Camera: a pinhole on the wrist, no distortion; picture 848 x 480 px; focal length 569.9 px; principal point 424.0 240.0 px. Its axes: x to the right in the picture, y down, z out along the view. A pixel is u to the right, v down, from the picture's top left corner.
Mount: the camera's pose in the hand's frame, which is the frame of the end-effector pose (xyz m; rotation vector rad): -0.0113 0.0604 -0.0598 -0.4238 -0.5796 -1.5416
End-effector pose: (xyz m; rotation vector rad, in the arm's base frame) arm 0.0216 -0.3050 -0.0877 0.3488 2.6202 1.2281
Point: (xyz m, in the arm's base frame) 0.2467 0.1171 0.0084
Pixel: 403.4 189.4
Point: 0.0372 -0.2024 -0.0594
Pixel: 673.5 432.6
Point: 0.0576 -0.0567 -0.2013
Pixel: 819.7 456.5
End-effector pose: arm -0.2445 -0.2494 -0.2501 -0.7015 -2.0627 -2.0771
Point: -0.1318 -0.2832 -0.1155
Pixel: 113.5 50.1
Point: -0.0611 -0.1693 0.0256
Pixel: 211.1 236.6
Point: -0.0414 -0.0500 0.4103
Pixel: 84.5 415.9
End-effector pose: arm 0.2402 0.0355 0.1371 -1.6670 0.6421 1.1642
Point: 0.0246 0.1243 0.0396
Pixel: 511.7 341.0
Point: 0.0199 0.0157 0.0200
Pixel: 260.6 349.2
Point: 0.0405 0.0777 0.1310
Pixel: 529.7 123.9
